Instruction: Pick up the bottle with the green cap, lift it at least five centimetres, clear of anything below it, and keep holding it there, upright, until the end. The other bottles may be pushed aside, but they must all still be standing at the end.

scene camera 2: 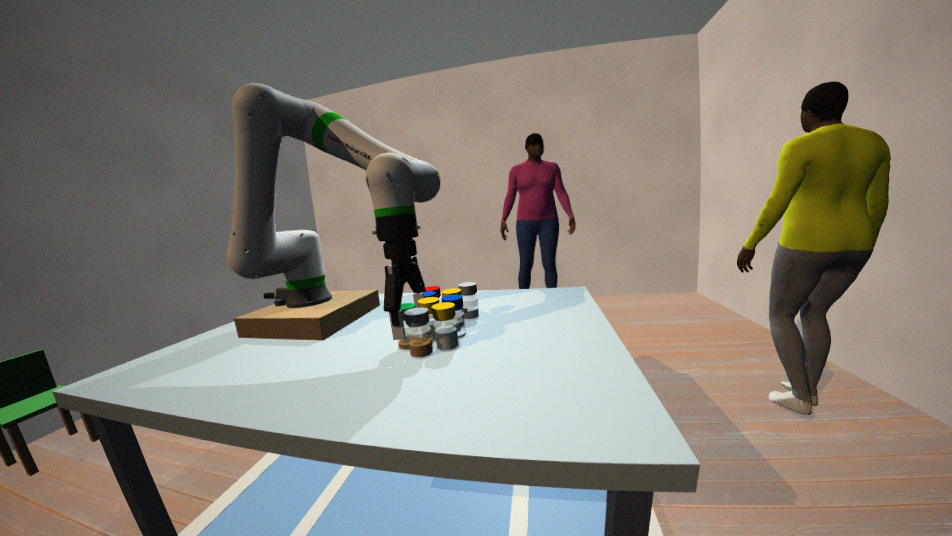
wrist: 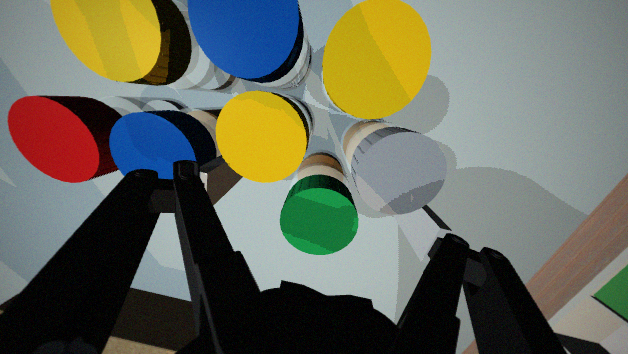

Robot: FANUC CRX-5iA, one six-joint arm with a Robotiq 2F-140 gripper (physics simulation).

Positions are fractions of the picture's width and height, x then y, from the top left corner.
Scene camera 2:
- my gripper: 0.43,0.61
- grey-capped bottle: 0.44,0.63
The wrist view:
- my gripper: 0.51,0.51
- grey-capped bottle: 0.63,0.48
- red-capped bottle: 0.11,0.39
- green-capped bottle: 0.51,0.61
